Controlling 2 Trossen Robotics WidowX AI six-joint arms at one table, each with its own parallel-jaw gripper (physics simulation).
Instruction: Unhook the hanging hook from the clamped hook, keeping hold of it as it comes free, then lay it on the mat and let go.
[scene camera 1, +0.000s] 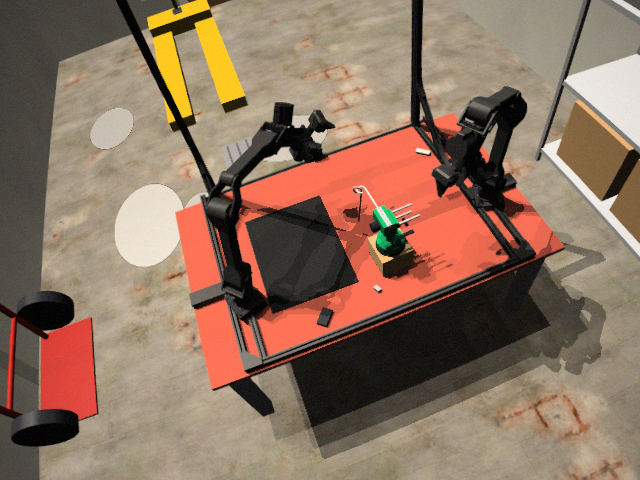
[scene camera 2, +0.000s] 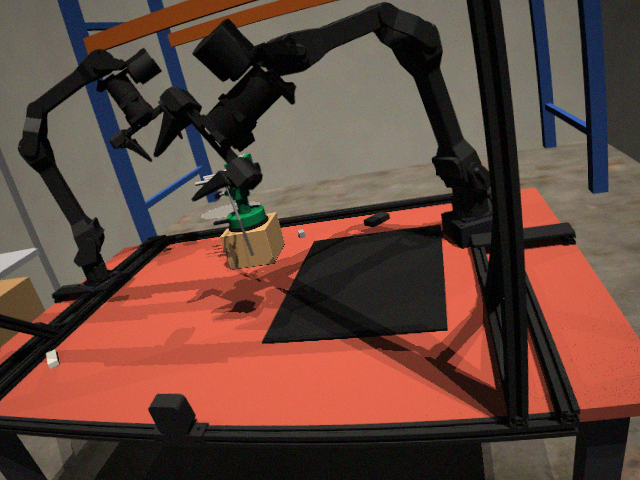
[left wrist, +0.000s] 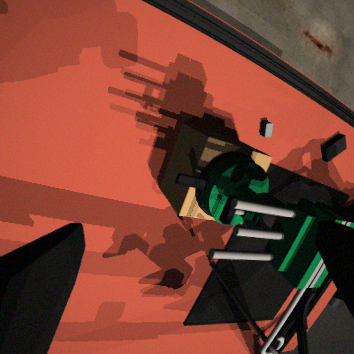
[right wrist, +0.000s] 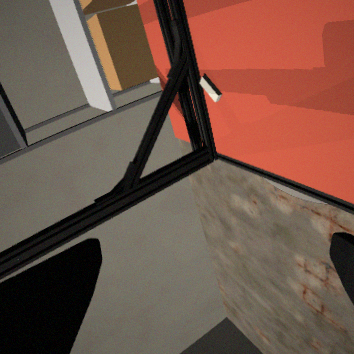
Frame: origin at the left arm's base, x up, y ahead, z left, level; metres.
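Seen in the pictures: left gripper, fingertip midpoint: (scene camera 1: 448, 191) (scene camera 2: 166, 150) (left wrist: 202, 233); right gripper, fingertip midpoint: (scene camera 1: 327, 135) (scene camera 2: 173, 178) (right wrist: 215, 247); left arm's base, origin of the base link: (scene camera 1: 488, 194) (scene camera 2: 99, 279); right arm's base, origin of the base link: (scene camera 1: 244, 298) (scene camera 2: 472, 214).
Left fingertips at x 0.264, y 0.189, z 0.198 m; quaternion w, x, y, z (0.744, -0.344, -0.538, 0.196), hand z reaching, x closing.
Observation:
Pixels of each thing's top centre, then the offset from my left fingertips to it. "spot": a spot on its surface instead. Level surfaces: height alone.
- clamped hook, surface spot: (left wrist: 294, 305) (scene camera 1: 374, 202) spot: dy +0.211, dx -0.052, dz -0.017 m
- green vise, middle of its top: (left wrist: 308, 257) (scene camera 2: 224, 160) (scene camera 1: 393, 211) dy +0.156, dx -0.047, dz +0.026 m
- hanging hook, middle of its top: (scene camera 2: 227, 172) (scene camera 1: 353, 186) dy +0.272, dx -0.046, dz -0.079 m
- black mat, its level: dx -0.285 m
- wooden block, middle of its top: (left wrist: 227, 185) (scene camera 2: 248, 224) (scene camera 1: 390, 243) dy +0.168, dx -0.205, dz +0.032 m
- black block, middle of its top: (left wrist: 336, 148) (scene camera 2: 376, 216) (scene camera 1: 324, 316) dy +0.382, dx -0.276, dz +0.245 m
- small white block, middle of its top: (left wrist: 268, 129) (scene camera 2: 300, 231) (scene camera 1: 377, 287) dy +0.216, dx -0.276, dz +0.150 m
The clamped hook (scene camera 1: 371, 197) (left wrist: 294, 305) is a pale rod held in a green vise (scene camera 1: 390, 241) (scene camera 2: 248, 217), reaching out over the table. The hanging hook (scene camera 1: 359, 207) (scene camera 2: 241, 222) is a thin rod with a ring at its top; it hangs upright from the clamped hook's end. The black mat (scene camera 1: 302, 253) (scene camera 2: 372, 289) lies beside the vise. My left gripper (left wrist: 202, 233) is open and empty, high on the vise's side away from the mat. My right gripper (scene camera 1: 329, 142) (scene camera 2: 175, 177) (right wrist: 215, 247) is open and empty, high near the table's far edge in scene camera 1.
The vise stands on a wooden block (scene camera 1: 395, 264) (scene camera 2: 258, 248). Several pale rods stick out from its side. A black block (scene camera 1: 324, 316) (scene camera 2: 376, 219) and a small white block (scene camera 1: 377, 288) (scene camera 2: 301, 233) lie near one edge; another white block (scene camera 1: 422, 151) (right wrist: 210, 88) lies near a frame post.

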